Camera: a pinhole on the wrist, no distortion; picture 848 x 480 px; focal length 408.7 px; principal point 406.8 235.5 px. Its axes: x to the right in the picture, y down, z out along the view. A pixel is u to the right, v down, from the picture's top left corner.
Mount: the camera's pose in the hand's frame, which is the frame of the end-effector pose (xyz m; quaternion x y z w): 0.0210 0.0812 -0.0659 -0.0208 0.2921 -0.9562 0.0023
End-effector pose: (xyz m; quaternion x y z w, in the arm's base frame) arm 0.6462 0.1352 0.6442 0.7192 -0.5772 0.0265 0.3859
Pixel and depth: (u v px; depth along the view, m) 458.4 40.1 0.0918
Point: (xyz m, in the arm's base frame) 0.5801 0.1013 0.6608
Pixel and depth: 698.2 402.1 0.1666
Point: 0.6597 0.1890 0.5361
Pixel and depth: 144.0 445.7 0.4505
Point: 0.9913 -0.2146 0.4979
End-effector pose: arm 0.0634 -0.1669 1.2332 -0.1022 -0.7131 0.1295 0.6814
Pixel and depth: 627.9 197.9 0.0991
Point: 0.0405 -0.1464 1.1949
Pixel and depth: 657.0 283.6 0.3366
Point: -0.1220 -0.3664 1.1100
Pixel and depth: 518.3 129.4 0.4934
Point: -0.3480 -0.3011 1.1594
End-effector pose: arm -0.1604 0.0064 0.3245 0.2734 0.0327 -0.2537 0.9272
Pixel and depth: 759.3 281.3 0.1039
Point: -0.2118 0.0352 0.3578
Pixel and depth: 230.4 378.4 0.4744
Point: -0.1215 -0.4521 0.3122
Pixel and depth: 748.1 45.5 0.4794
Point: -0.5120 -0.0845 0.7914
